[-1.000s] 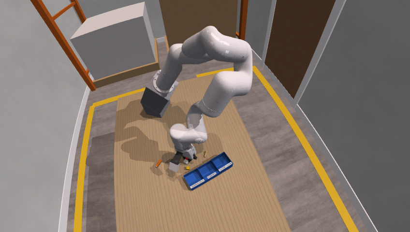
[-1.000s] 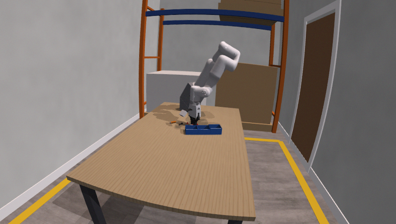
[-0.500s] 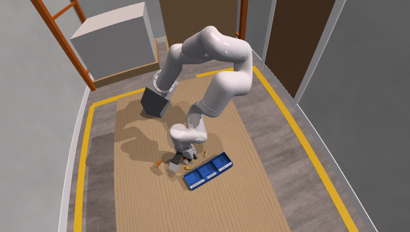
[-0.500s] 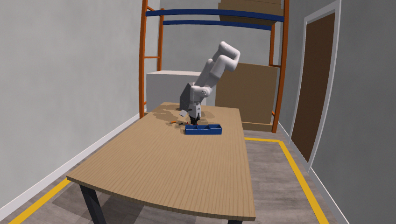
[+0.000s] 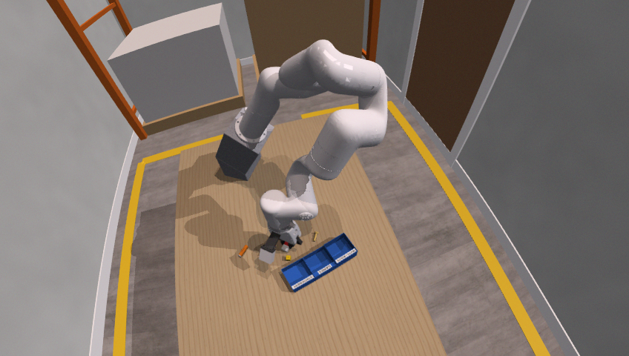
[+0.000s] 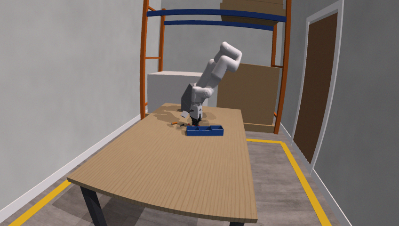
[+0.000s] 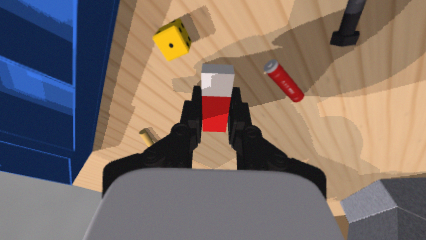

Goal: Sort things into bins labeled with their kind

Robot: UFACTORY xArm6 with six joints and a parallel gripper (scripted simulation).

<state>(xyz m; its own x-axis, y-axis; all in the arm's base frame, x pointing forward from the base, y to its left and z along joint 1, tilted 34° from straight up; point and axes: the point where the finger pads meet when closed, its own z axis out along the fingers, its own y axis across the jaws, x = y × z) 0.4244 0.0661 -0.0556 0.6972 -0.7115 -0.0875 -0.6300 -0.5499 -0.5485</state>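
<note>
Now: the yellow die 6 cm ahead of my hand, 1 cm to the right of it and 1 cm below it. The rest, counted from my hand: red battery (5 cm to the right, 2 cm below, 2 cm behind); eraser (2 cm below); black bolt (10 cm to the right, 2 cm below).
</note>
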